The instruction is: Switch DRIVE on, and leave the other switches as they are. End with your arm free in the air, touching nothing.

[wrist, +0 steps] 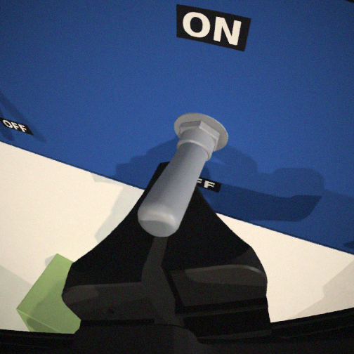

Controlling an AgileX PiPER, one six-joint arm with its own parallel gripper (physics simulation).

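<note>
A grey toggle lever [172, 192] stands out from the blue panel [100, 65] in the wrist view's middle, its free end slanting down and to the left. An ON label [212, 27] is above its round base, and an OFF label [207, 185] below it is partly covered by the lever. The name DRIVE does not show. My black gripper [176, 177] is shut, with no thing seen between its fingers. Its tips are behind and below the lever in this view, partly hidden by it. Whether they touch the lever I cannot tell.
Another OFF label [15, 126] is at the left edge of the view, with a shadow beside it. The panel's lower edge slants down to the right above a cream surface [40, 195]. A green block [50, 295] is at the lower left, partly hidden by the gripper.
</note>
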